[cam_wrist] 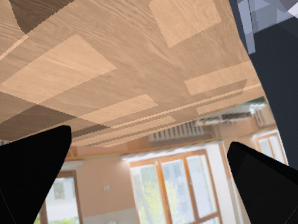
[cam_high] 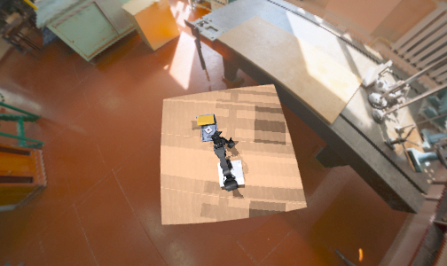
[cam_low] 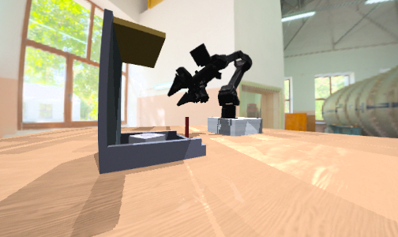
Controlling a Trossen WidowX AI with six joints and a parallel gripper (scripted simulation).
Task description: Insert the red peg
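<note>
Now: gripper tip 4 cm past the red peg, 4 cm to the right of it and 10 cm above it. Also, from my gripper tip: back wall (16 cm ahead, 16 cm to the left, 2 cm below); yellow-brown roof (12 cm ahead, 16 cm to the left, 8 cm above).
</note>
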